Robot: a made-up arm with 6 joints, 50 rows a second.
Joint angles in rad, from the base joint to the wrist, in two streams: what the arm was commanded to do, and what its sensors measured. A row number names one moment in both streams.
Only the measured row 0 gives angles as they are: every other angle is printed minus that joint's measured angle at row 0.
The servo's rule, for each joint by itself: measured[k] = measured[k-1] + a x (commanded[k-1-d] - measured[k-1]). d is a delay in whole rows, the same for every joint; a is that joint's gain. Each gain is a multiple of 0.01, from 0.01 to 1. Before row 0 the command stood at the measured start. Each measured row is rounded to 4 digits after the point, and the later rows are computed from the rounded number. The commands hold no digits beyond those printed.
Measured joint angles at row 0: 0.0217, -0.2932, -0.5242, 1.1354, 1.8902, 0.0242
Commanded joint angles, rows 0 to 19: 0.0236, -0.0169, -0.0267, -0.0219, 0.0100, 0.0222; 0.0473, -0.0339, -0.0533, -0.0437, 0.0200, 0.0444; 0.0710, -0.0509, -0.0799, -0.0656, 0.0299, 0.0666; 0.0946, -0.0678, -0.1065, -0.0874, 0.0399, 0.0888; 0.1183, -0.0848, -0.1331, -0.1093, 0.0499, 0.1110; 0.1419, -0.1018, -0.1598, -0.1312, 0.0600, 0.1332; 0.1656, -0.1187, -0.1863, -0.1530, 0.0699, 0.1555; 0.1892, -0.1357, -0.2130, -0.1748, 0.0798, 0.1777; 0.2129, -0.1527, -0.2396, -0.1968, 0.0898, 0.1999; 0.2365, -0.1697, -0.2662, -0.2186, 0.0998, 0.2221; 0.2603, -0.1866, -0.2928, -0.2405, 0.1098, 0.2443; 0.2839, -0.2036, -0.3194, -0.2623, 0.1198, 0.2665; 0.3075, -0.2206, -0.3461, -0.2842, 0.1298, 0.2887; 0.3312, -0.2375, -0.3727, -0.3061, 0.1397, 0.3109; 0.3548, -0.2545, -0.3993, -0.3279, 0.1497, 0.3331; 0.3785, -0.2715, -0.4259, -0.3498, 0.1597, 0.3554; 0.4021, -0.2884, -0.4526, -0.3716, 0.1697, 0.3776; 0.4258, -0.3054, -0.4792, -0.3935, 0.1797, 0.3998; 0.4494, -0.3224, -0.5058, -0.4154, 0.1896, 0.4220; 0.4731, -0.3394, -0.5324, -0.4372, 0.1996, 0.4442
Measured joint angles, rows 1 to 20: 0.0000, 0.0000, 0.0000, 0.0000, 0.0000, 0.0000; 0.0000, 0.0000, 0.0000, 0.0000, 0.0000, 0.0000; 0.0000, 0.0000, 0.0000, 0.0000, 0.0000, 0.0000; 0.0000, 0.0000, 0.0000, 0.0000, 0.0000, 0.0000; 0.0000, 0.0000, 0.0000, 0.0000, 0.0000, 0.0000; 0.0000, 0.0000, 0.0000, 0.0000, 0.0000, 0.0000; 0.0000, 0.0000, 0.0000, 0.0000, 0.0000, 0.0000; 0.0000, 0.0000, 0.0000, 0.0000, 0.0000, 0.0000; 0.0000, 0.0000, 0.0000, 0.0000, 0.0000, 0.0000; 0.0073, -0.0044, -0.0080, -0.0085, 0.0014, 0.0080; 0.0197, -0.0121, -0.0216, -0.0222, 0.0040, 0.0211; 0.0356, -0.0222, -0.0391, -0.0391, 0.0076, 0.0375; 0.0539, -0.0341, -0.0593, -0.0579, 0.0121, 0.0560; 0.0739, -0.0473, -0.0814, -0.0779, 0.0174, 0.0758; 0.0950, -0.0615, -0.1049, -0.0987, 0.0234, 0.0965; 0.1169, -0.0764, -0.1293, -0.1199, 0.0299, 0.1177; 0.1393, -0.0918, -0.1544, -0.1413, 0.0369, 0.1393; 0.1621, -0.1076, -0.1800, -0.1629, 0.0443, 0.1611; 0.1852, -0.1237, -0.2059, -0.1846, 0.0521, 0.1831; 0.2085, -0.1401, -0.2320, -0.2064, 0.0602, 0.2051
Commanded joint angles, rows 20 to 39: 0.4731, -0.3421, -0.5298, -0.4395, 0.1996, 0.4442; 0.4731, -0.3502, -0.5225, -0.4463, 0.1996, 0.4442; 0.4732, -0.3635, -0.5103, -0.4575, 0.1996, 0.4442; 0.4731, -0.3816, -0.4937, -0.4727, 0.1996, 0.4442; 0.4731, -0.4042, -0.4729, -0.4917, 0.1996, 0.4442; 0.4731, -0.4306, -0.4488, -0.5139, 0.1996, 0.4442; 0.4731, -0.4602, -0.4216, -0.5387, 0.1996, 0.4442; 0.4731, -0.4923, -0.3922, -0.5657, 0.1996, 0.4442; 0.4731, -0.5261, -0.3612, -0.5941, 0.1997, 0.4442; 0.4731, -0.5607, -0.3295, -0.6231, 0.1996, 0.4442; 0.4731, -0.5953, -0.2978, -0.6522, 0.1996, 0.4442; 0.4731, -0.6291, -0.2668, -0.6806, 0.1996, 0.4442; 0.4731, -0.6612, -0.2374, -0.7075, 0.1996, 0.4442; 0.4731, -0.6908, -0.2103, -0.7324, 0.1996, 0.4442; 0.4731, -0.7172, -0.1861, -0.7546, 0.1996, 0.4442; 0.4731, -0.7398, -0.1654, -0.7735, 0.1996, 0.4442; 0.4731, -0.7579, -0.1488, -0.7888, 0.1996, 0.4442; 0.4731, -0.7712, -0.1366, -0.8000, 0.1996, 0.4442; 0.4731, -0.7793, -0.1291, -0.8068, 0.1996, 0.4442; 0.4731, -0.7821, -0.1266, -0.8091, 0.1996, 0.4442
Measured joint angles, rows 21 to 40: 0.2319, -0.1566, -0.2582, -0.2282, 0.0685, 0.2272; 0.2553, -0.1732, -0.2846, -0.2500, 0.0771, 0.2493; 0.2788, -0.1899, -0.3110, -0.2719, 0.0859, 0.2715; 0.3024, -0.2067, -0.3375, -0.2937, 0.0948, 0.2937; 0.3260, -0.2235, -0.3640, -0.3156, 0.1039, 0.3159; 0.3496, -0.2404, -0.3906, -0.3374, 0.1131, 0.3381; 0.3732, -0.2573, -0.4172, -0.3593, 0.1224, 0.3603; 0.3968, -0.2742, -0.4438, -0.3812, 0.1318, 0.3825; 0.4205, -0.2912, -0.4704, -0.4030, 0.1413, 0.4047; 0.4368, -0.3044, -0.4882, -0.4172, 0.1495, 0.4189; 0.4481, -0.3163, -0.4985, -0.4285, 0.1565, 0.4280; 0.4559, -0.3286, -0.5020, -0.4398, 0.1625, 0.4338; 0.4612, -0.3424, -0.4995, -0.4526, 0.1677, 0.4375; 0.4649, -0.3585, -0.4915, -0.4678, 0.1722, 0.4399; 0.4674, -0.3772, -0.4787, -0.4858, 0.1760, 0.4414; 0.4692, -0.3988, -0.4616, -0.5064, 0.1793, 0.4424; 0.4704, -0.4231, -0.4408, -0.5295, 0.1821, 0.4430; 0.4712, -0.4499, -0.4169, -0.5547, 0.1846, 0.4434; 0.4718, -0.4787, -0.3907, -0.5814, 0.1867, 0.4437; 0.4722, -0.5090, -0.3628, -0.6090, 0.1885, 0.4439
